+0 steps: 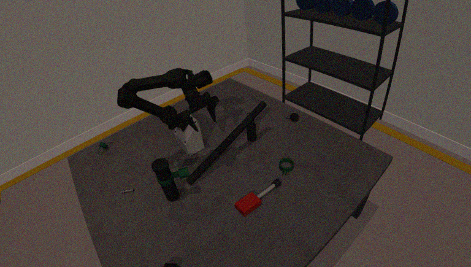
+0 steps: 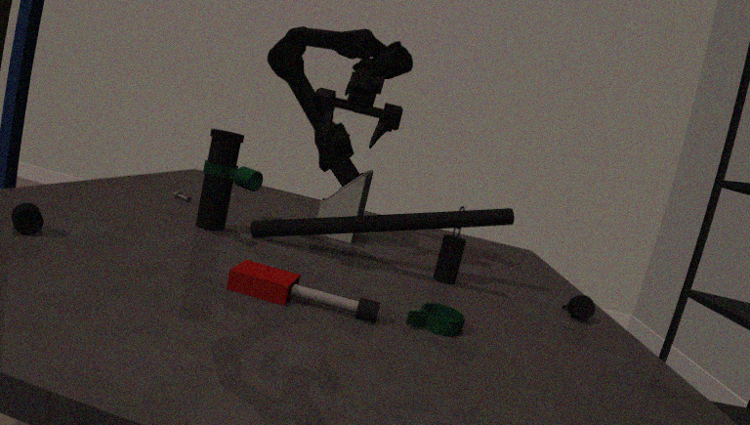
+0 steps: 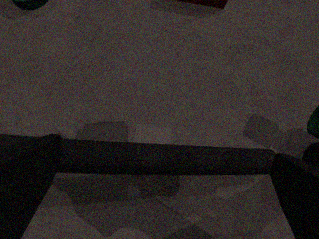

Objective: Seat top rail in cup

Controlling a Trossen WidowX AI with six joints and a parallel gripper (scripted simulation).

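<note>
Now: gripper tip 7 cm short of the green rail-end cup, 18 cm to the left of it and 12 cm above it. Round my gripper tip: green band: 22 cm ahead, 26 cm to the left, 23 cm below; small bolt: 9 cm behind, 42 cm to the right, 23 cm below; small post: 6 cm behind, 26 cm to the left, 14 cm below.
</note>
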